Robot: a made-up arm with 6 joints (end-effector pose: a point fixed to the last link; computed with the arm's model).
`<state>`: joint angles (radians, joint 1 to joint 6).
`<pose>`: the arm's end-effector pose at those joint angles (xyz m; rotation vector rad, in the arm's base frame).
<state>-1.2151 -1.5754 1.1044 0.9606 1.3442 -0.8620</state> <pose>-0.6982 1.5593 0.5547 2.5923 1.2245 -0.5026</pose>
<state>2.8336 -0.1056 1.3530 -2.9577 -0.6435 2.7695</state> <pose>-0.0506 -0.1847 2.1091 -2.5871 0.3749 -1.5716</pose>
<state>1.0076 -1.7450 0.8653 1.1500 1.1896 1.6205</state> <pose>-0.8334 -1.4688 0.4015 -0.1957 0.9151 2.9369</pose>
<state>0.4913 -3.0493 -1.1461 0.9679 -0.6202 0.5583</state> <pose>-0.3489 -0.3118 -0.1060 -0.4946 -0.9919 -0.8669</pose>
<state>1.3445 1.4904 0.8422 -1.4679 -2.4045 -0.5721</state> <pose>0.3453 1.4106 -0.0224 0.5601 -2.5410 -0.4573</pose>
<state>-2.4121 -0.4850 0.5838 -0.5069 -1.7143 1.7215</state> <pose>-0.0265 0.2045 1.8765 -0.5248 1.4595 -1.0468</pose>
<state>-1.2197 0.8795 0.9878 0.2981 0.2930 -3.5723</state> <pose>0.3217 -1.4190 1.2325 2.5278 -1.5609 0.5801</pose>
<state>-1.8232 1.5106 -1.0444 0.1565 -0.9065 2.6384</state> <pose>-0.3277 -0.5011 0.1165 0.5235 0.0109 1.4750</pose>
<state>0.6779 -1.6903 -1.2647 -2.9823 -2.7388 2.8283</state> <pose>-0.4967 -0.1533 0.5259 -0.8728 2.7760 -0.6348</pose>
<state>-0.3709 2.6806 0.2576 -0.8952 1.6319 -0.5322</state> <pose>-0.1313 -0.0795 -0.8356 0.1681 0.4860 -1.3437</pose>
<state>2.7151 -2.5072 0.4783 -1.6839 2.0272 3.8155</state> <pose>1.1057 -0.5265 -0.1527 0.5696 0.5452 1.5495</pose>
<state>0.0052 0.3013 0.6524 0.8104 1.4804 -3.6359</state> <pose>0.8585 -0.1297 1.7964 1.7573 1.0839 1.8481</pose>
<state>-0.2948 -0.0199 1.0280 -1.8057 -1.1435 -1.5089</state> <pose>0.4487 -0.0889 1.9446 2.0203 1.0585 1.2182</pose>
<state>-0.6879 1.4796 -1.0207 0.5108 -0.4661 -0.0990</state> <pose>0.3746 -0.5276 0.0707 0.5980 2.7693 0.3649</pose>
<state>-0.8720 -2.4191 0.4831 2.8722 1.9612 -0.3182</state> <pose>-0.7121 1.1391 -0.2836 2.5103 -0.6689 1.1695</pose>
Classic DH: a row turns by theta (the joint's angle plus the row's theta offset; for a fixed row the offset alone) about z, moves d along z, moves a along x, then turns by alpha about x. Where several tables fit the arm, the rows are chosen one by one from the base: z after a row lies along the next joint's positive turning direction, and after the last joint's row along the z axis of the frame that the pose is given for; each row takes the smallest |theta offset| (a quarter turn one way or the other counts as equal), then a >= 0, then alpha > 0; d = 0 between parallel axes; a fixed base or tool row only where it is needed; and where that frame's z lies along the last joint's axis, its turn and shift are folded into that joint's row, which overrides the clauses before.
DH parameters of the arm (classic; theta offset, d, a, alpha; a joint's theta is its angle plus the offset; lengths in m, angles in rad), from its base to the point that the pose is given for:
joint 1: 0 0.4236 0 -1.5708
joint 2: -1.5708 0 1.0735 3.1416
joint 3: 0 0 0 -1.5708
joint 4: 0 -0.6259 0 1.5708
joint 5: 0 0.1946 0 -1.5708
joint 6: 1.5708 0 0 1.5708
tool (fixed): -1.5708 0 0 0

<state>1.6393 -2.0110 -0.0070 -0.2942 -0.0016 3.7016</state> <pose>0.2668 -1.1672 0.5579 -1.0513 -0.7411 -1.4655</pose>
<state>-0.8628 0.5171 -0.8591 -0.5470 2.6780 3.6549</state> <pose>0.2330 -0.5277 0.7231 1.1787 -1.5651 0.7944</pose>
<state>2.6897 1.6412 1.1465 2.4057 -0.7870 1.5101</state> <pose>-1.5777 0.6055 0.1659 1.2648 2.2852 1.1575</pose>
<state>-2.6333 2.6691 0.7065 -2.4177 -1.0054 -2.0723</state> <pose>-0.0430 -0.1908 -1.0615 0.1609 1.0834 -1.2220</pose>
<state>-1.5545 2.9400 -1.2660 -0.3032 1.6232 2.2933</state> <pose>-0.1863 0.0348 -0.0526 0.1768 1.2088 1.4544</pose>
